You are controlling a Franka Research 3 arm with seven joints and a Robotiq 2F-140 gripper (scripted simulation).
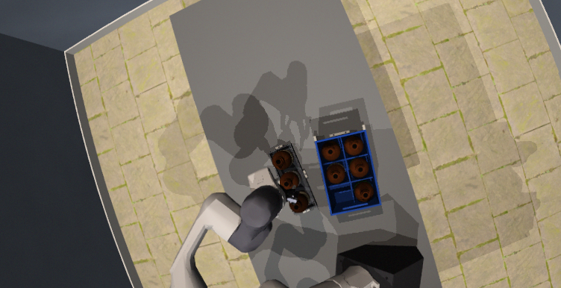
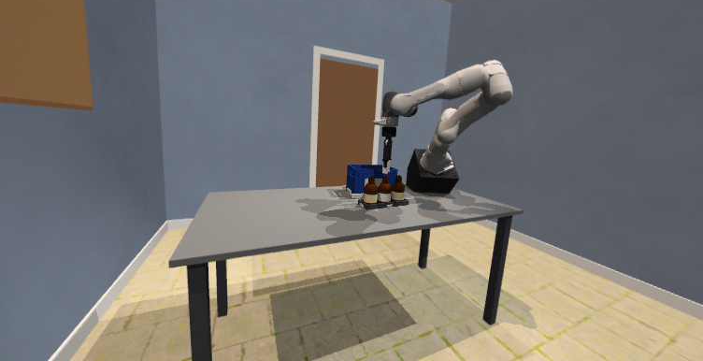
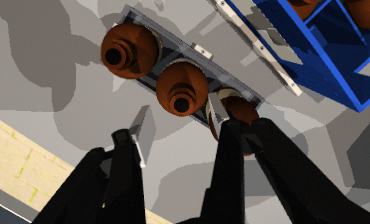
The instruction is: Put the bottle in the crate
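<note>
The brown bottle is 130 mm below my hand. Round my hand: dark tray: 200 mm below; then blue crate: 230 mm to the right, 130 mm below.
</note>
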